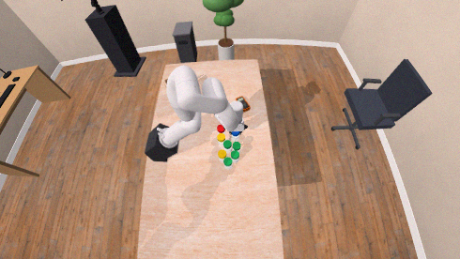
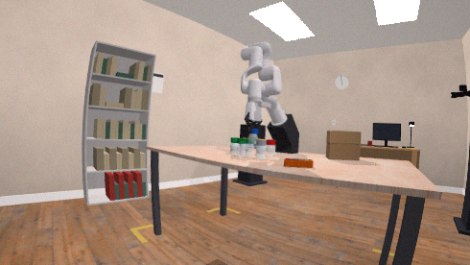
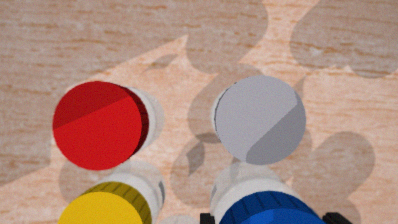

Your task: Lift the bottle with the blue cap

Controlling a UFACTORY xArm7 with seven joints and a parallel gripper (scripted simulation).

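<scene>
Now: the blue-capped bottle 5 cm below my hand. From my hand the other things lie so: red-capped bottle (10 cm behind, 4 cm to the left, 10 cm below); grey-capped bottle (1 cm behind, 6 cm to the left, 10 cm below).
</scene>
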